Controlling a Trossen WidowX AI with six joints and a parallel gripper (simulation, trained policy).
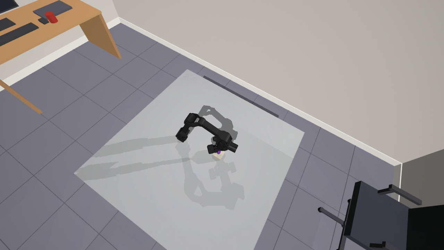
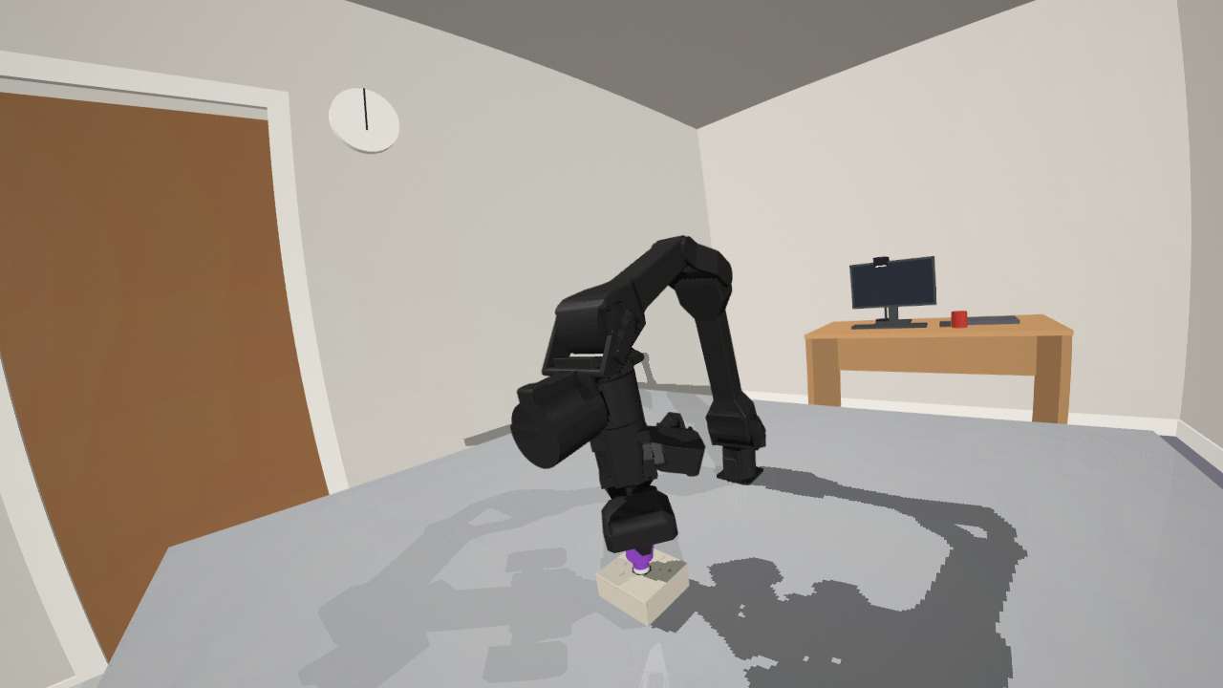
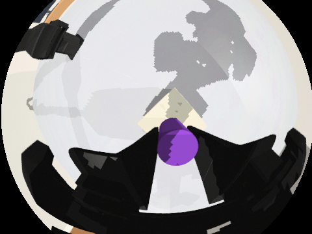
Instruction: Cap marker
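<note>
Now: the white marker 10 mm ahead of my gripper tip and 10 mm above it. Also, from my gripper tip: purple cap 10 mm above; then beige holder block 50 mm below, 10 mm ahead.
</note>
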